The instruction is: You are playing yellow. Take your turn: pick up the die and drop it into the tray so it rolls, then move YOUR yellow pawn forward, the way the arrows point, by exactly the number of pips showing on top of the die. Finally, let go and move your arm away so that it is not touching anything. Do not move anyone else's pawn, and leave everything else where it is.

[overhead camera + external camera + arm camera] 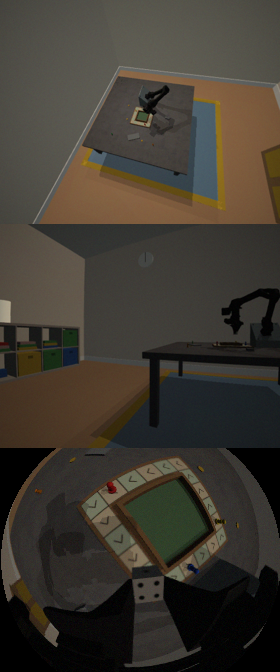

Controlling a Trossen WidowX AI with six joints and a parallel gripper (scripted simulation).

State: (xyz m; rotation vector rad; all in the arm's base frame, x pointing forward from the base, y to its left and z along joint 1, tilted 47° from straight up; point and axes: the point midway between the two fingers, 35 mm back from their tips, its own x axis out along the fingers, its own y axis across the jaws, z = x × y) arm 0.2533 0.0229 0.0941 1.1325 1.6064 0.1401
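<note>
Now: gripper tip 21 cm to the left of the yellow pawn, 9 cm above it and 6 cm past it. From my gripper tip the other things lie so: grey flat card (32 cm ahead, 16 cm to the right, 11 cm below); then white die (right at my gripper tip); then red pawn (13 cm ahead, 9 cm below, 5 cm to the right).
</note>
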